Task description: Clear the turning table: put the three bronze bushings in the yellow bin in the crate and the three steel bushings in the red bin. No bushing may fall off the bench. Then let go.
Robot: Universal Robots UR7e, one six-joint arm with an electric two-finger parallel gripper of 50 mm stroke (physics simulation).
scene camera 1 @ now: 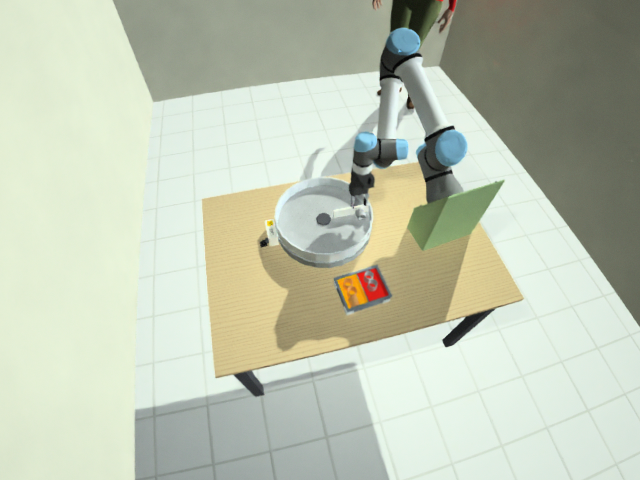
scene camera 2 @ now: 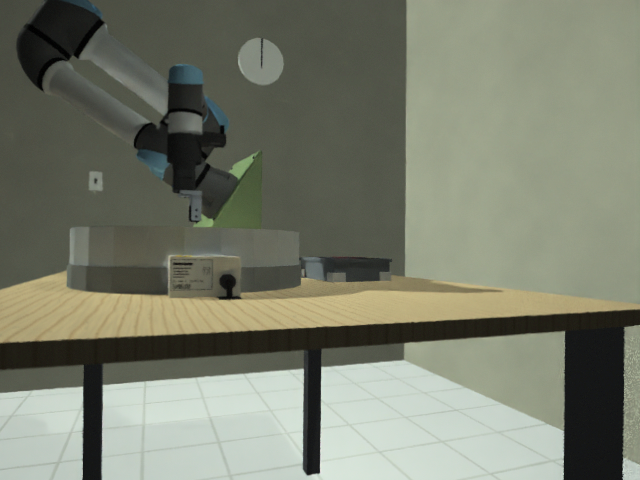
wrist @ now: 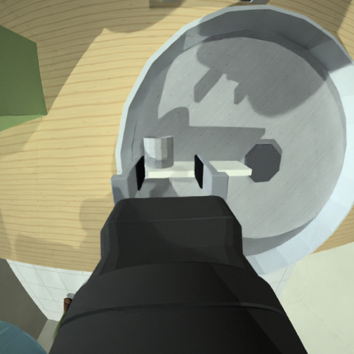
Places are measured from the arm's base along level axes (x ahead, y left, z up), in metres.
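Pixels of known places: gripper, fingertip midpoint: [scene camera 1: 358,205] [scene camera 2: 194,221]; arm's base, origin of the base link: [scene camera 1: 445,197] [scene camera 2: 222,197].
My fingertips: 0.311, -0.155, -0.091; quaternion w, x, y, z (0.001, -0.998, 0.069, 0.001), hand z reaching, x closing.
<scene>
For each thing: its middle in the pictures, then the offset to it from my fingertips, as dx, dy, dz. "pt": a spot on its surface instead.
- steel bushing, body centre: [scene camera 1: 360,214] -0.013, +0.007, -0.058
- white bar, surface spot: [scene camera 1: 342,212] pt +0.061, -0.023, -0.046
- crate, body centre: [scene camera 2: 342,268] [scene camera 1: 362,289] +0.124, +0.319, -0.105
- yellow bin, surface spot: [scene camera 1: 361,298] pt +0.137, +0.345, -0.124
- red bin, surface spot: [scene camera 1: 381,283] pt +0.041, +0.325, -0.101
- dark hub, body centre: [scene camera 1: 323,218] +0.142, -0.039, -0.073
- white box, surface spot: [scene camera 2: 189,276] pt +0.390, -0.097, -0.100
One steel bushing [scene camera 1: 361,212] [wrist: 159,151] lies inside the turning table [scene camera 1: 310,240] [scene camera 2: 139,248] [wrist: 280,210], near its wall and beside the white bar [scene camera 1: 342,212] [wrist: 232,168]; its curved side shows in the wrist view. My gripper [scene camera 1: 359,203] [wrist: 169,165] is open and empty, above the turning table, with the bushing near its left finger in the wrist view. The crate [scene camera 1: 369,303] [scene camera 2: 356,268] holds three bronze bushings [scene camera 1: 351,290] in the yellow bin [scene camera 1: 361,298] and two steel bushings [scene camera 1: 372,285] in the red bin [scene camera 1: 381,283].
A raised wall rings the turning table, with a dark hub [scene camera 1: 323,219] [wrist: 263,162] at its centre. A white box [scene camera 1: 271,233] [scene camera 2: 189,276] stands against its outside. A green panel [scene camera 1: 457,219] [scene camera 2: 248,201] [wrist: 17,75] stands near the arm's base. A person stands behind the bench.
</scene>
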